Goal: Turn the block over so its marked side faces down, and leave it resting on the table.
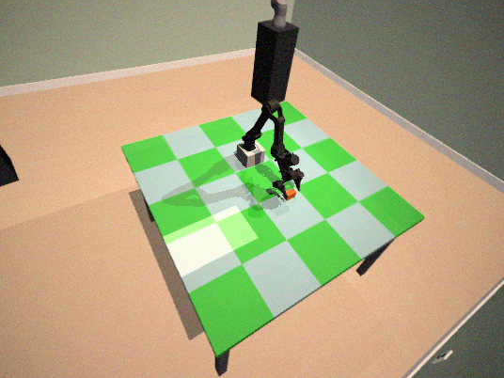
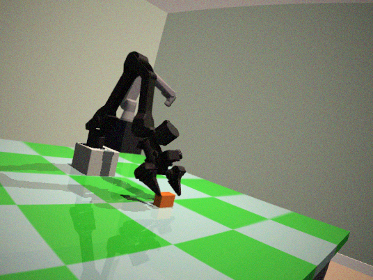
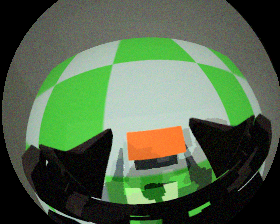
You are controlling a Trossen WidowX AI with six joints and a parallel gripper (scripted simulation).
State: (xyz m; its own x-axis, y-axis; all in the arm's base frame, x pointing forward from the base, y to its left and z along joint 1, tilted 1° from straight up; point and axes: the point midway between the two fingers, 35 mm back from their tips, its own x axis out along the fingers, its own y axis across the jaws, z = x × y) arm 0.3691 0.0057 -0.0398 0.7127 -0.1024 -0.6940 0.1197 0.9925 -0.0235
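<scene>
Now: the block 3 cm behind my gripper tip and 2 cm below it.
</scene>
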